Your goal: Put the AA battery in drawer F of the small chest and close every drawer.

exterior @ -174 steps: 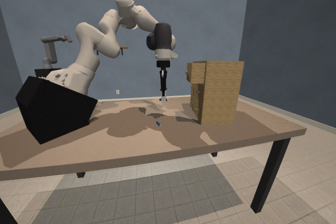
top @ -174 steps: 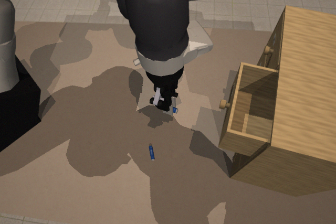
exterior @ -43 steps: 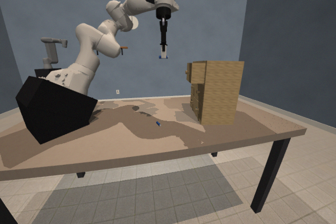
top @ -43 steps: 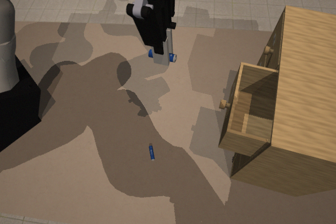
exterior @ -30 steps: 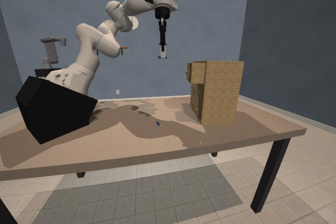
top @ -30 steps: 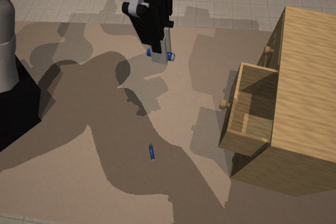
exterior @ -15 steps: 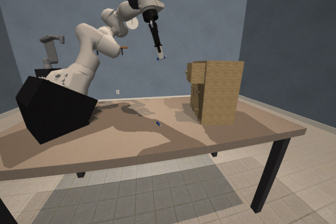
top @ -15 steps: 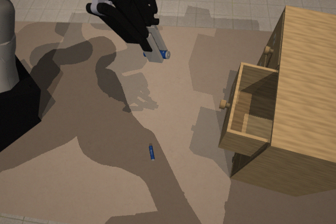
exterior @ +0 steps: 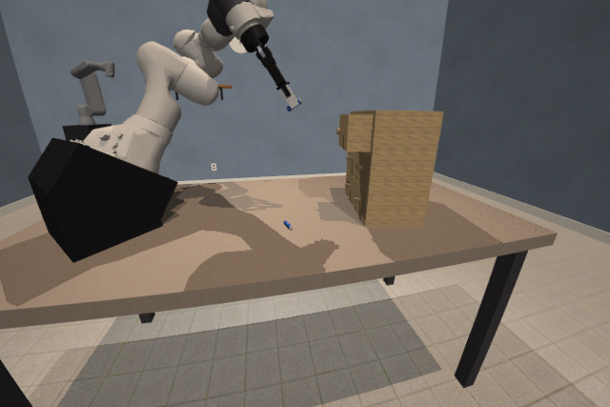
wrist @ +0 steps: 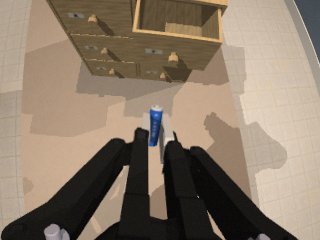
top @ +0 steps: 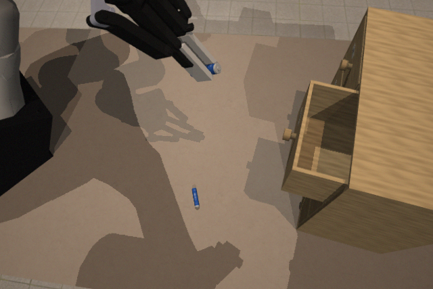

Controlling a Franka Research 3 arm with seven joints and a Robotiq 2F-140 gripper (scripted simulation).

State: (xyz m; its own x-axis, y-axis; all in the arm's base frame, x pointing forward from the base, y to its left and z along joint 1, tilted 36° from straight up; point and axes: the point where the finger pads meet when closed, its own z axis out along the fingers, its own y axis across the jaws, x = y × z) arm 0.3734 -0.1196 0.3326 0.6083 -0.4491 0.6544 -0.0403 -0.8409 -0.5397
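My hand is 240 mm short of the drawer, 30 mm to the left of it and 120 mm above it.
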